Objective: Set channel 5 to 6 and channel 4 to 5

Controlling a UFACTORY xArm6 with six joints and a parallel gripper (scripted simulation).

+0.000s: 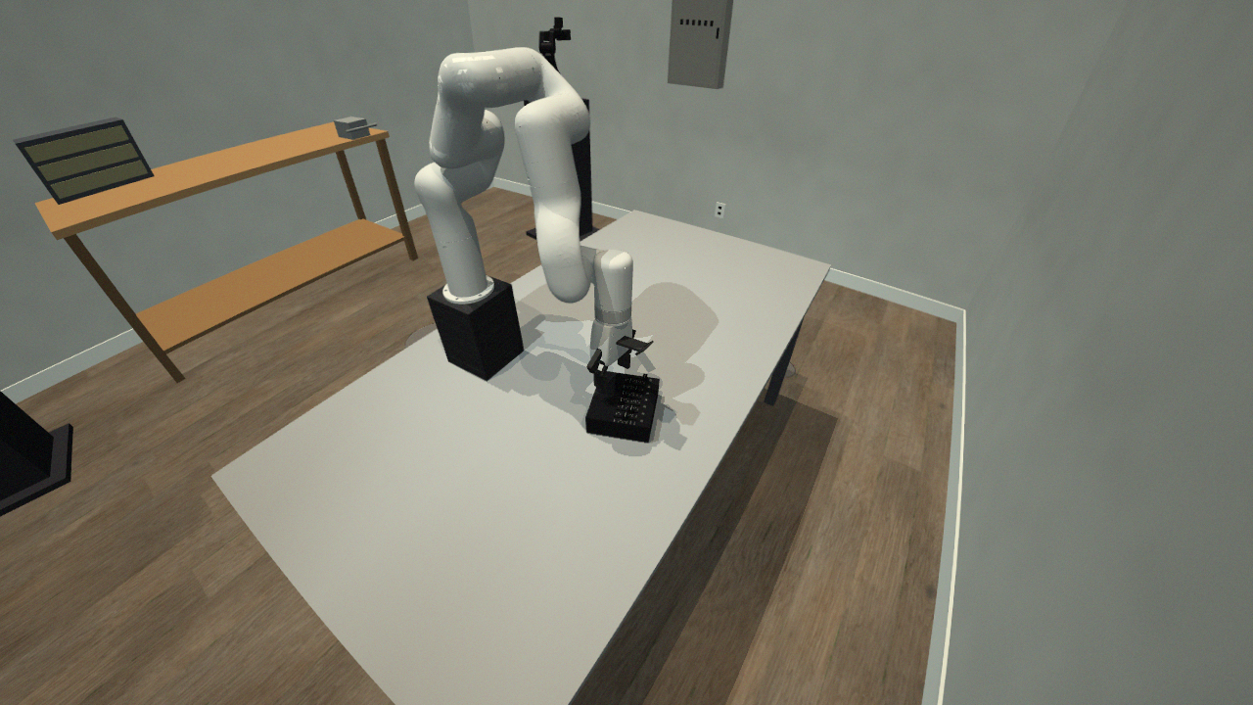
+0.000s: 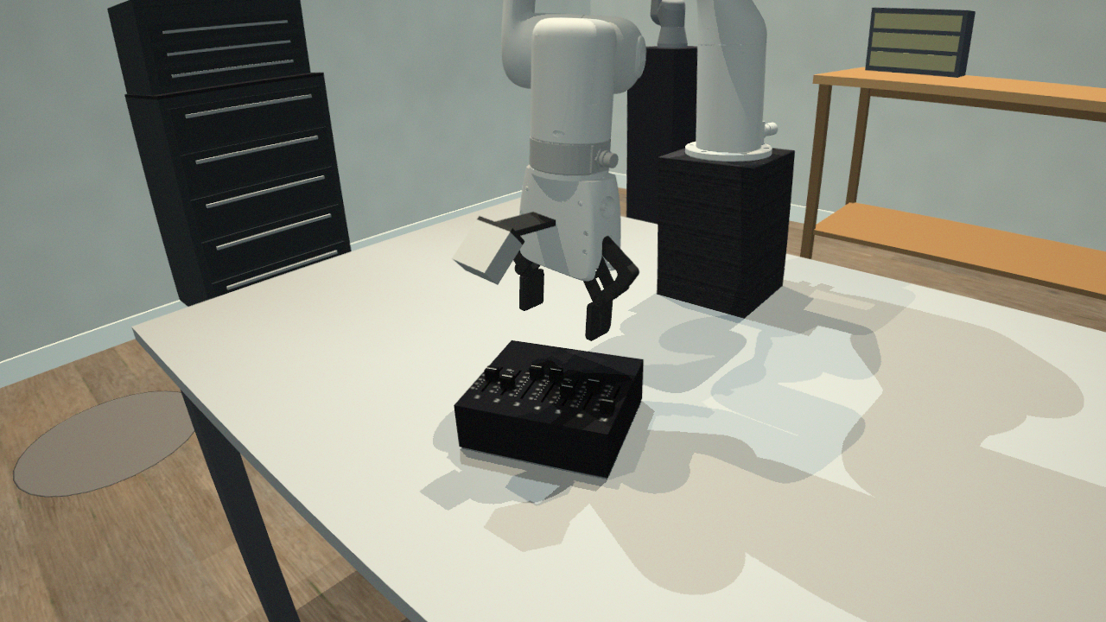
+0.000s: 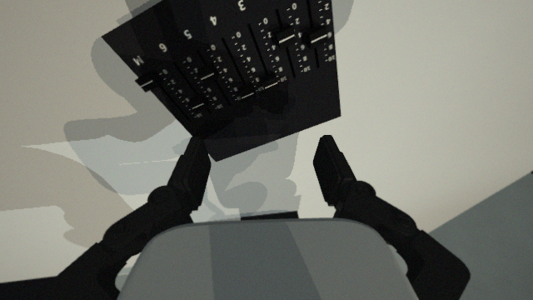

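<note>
Right now the channel 4 cap is 60 mm below my hand, 20 mm ahead of it and 10 mm to the left of it. Also, from my hand: channel 5 fader cap 60 mm below, 50 mm to the left, 30 mm ahead; channel 3 fader cap 60 mm below, 30 mm ahead, 10 mm to the right; channel 6 fader cap 60 mm below, 50 mm to the left, 10 mm ahead.
</note>
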